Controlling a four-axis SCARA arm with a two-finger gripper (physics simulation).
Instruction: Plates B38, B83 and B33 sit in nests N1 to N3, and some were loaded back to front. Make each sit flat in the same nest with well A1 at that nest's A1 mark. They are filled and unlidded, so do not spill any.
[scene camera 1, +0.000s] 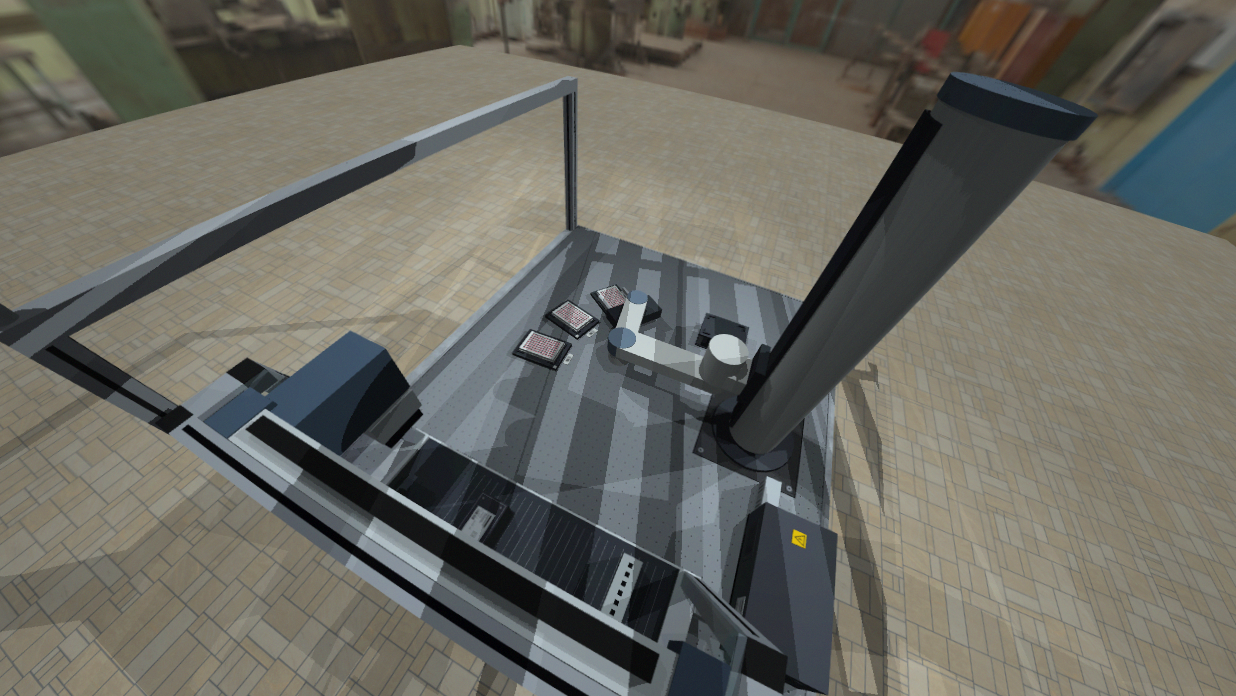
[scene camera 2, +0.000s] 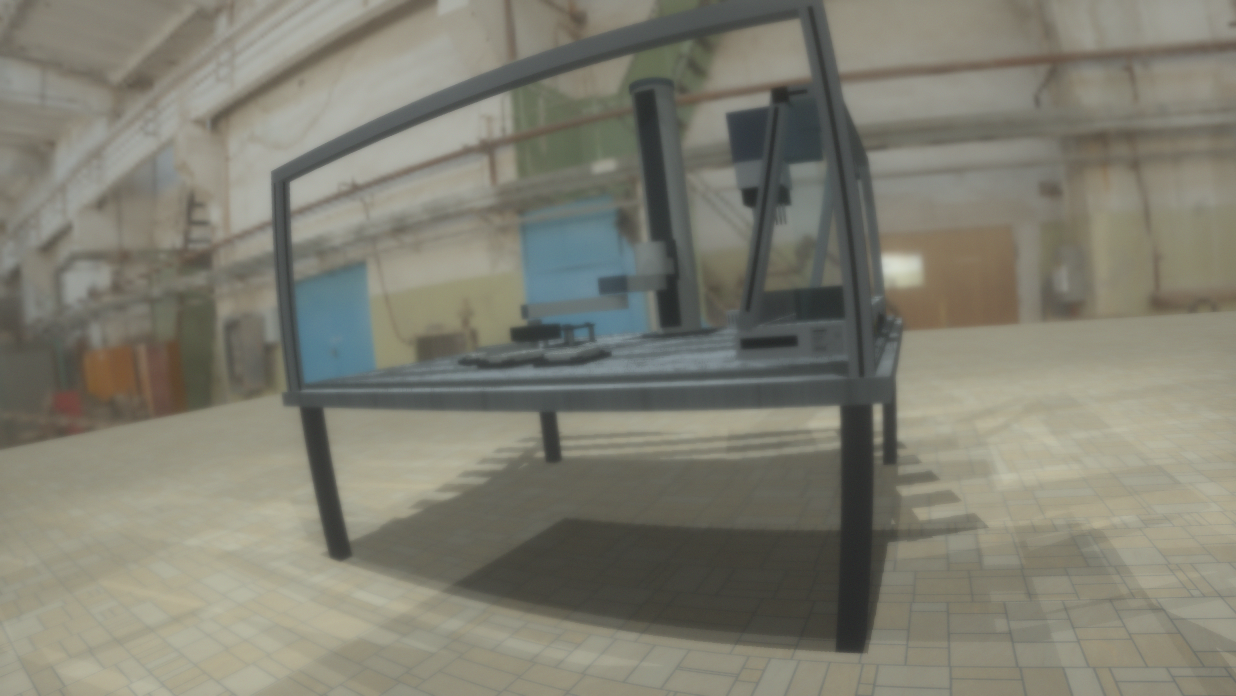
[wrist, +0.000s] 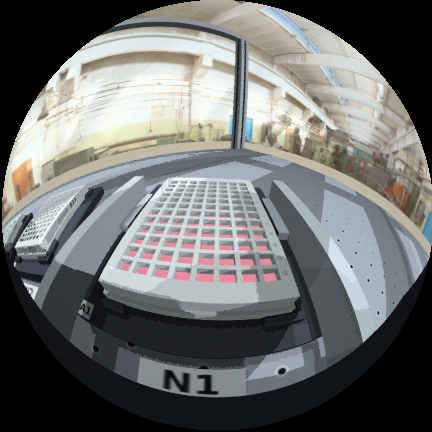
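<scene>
A pale plate (wrist: 202, 295) (scene camera 1: 608, 296) with pink-filled wells lies level in nest N1 (wrist: 210, 336), with the A1 mark (wrist: 86, 309) at the nest's near left corner. My gripper (wrist: 205, 187) is shut on this plate, its pads against both long sides. Small marks run along the plate's right rim, too small to read. The N2 plate (wrist: 52, 220) (scene camera 1: 571, 317) sits to the left in the wrist view, and the N3 plate (wrist: 15, 231) (scene camera 1: 543, 346) shows partly at the far left. Their well labels and A1 corners cannot be read.
The arm column (scene camera 1: 890, 250) (scene camera 2: 670, 207) stands at the deck's side. A dark empty-looking holder (scene camera 1: 724, 328) is near the arm. A blue machine (scene camera 1: 345, 389) and a dark ribbed bed (scene camera 1: 553, 527) lie at the other end. A frame post (scene camera 1: 569, 159) (wrist: 240, 95) rises behind the nests.
</scene>
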